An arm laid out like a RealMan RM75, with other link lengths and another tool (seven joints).
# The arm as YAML. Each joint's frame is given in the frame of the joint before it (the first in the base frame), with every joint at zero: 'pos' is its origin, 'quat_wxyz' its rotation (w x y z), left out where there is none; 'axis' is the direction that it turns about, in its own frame. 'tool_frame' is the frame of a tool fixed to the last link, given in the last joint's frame.
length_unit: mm
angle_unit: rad
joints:
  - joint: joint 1
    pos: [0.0, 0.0, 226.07]
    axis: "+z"
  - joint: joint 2
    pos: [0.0, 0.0, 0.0]
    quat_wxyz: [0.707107, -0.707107, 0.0, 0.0]
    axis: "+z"
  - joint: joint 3
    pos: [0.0, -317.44, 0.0]
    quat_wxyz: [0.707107, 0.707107, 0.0, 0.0]
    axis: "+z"
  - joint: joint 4
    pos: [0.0, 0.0, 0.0]
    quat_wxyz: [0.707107, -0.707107, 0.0, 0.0]
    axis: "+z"
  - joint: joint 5
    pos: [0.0, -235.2, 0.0]
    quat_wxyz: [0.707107, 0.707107, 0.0, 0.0]
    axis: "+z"
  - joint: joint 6
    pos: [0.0, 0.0, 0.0]
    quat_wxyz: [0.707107, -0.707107, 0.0, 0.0]
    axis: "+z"
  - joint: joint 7
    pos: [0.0, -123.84, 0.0]
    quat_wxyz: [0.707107, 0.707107, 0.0, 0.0]
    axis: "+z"
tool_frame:
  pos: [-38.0, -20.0, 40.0]
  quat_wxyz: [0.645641, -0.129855, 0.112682, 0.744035]
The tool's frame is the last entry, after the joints.
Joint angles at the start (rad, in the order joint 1, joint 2, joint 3, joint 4, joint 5, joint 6, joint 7):
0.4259, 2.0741, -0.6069, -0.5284, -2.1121, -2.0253, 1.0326
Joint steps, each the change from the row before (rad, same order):
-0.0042, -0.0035, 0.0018, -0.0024, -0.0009, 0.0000, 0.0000
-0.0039, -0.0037, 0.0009, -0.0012, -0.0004, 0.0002, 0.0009
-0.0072, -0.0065, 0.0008, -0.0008, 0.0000, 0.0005, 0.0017
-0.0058, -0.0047, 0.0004, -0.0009, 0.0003, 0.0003, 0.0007
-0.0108, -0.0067, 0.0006, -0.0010, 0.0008, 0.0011, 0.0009
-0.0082, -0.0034, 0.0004, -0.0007, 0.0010, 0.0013, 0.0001
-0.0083, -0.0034, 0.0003, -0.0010, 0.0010, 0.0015, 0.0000
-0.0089, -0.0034, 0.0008, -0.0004, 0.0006, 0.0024, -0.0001
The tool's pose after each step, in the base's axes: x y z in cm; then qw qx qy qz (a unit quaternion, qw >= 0). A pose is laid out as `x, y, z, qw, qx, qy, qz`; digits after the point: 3 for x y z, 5 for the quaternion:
30.108, 29.796, -4.084, 0.40465, 0.56448, -0.71127, -0.10823
30.322, 29.737, -3.916, 0.40230, 0.56354, -0.71327, -0.10872
30.703, 29.611, -3.642, 0.39869, 0.56136, -0.71687, -0.10969
30.989, 29.500, -3.436, 0.39590, 0.55991, -0.71941, -0.11055
31.474, 29.266, -3.145, 0.39157, 0.55687, -0.72381, -0.11252
31.800, 29.073, -2.991, 0.38877, 0.55458, -0.72678, -0.11444
32.127, 28.877, -2.835, 0.38575, 0.55236, -0.72977, -0.11630
32.485, 28.663, -2.690, 0.38243, 0.54967, -0.73319, -0.11846

